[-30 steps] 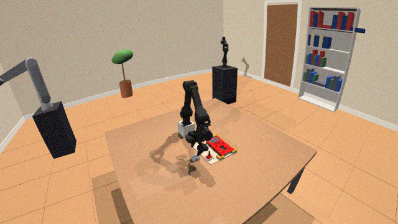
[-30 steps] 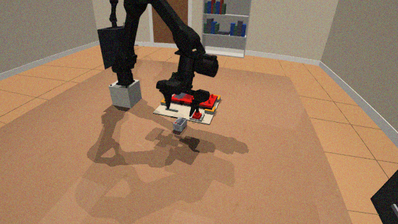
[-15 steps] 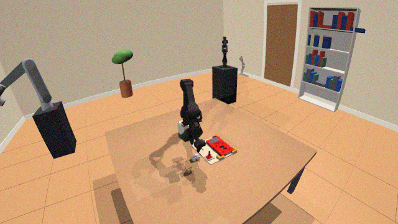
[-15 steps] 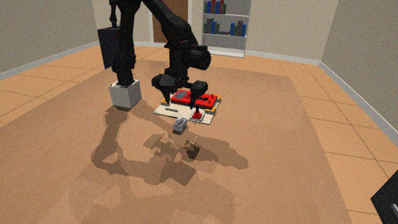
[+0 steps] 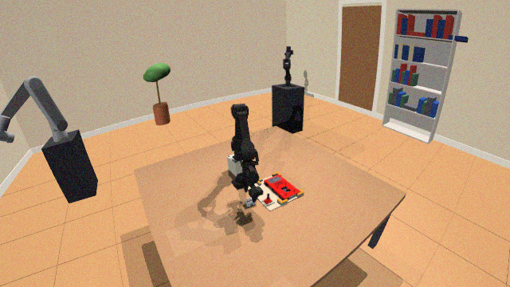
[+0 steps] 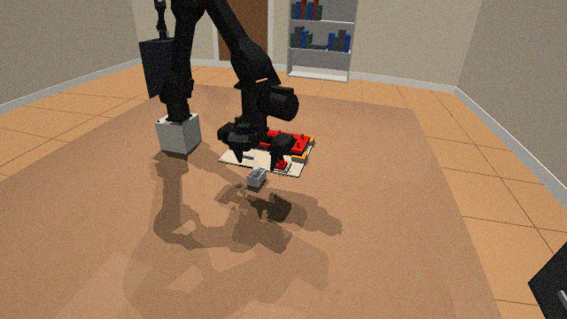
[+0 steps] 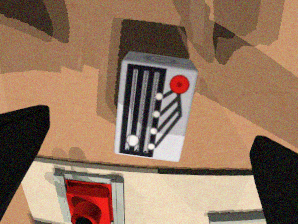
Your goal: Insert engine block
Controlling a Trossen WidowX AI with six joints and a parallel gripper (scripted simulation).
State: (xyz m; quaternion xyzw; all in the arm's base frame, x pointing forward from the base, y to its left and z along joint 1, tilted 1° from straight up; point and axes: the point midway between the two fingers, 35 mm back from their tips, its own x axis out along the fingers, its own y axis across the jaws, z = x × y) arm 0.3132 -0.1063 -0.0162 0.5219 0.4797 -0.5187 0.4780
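Now: the grey engine block 40 mm below my gripper tip and 10 mm ahead of it.
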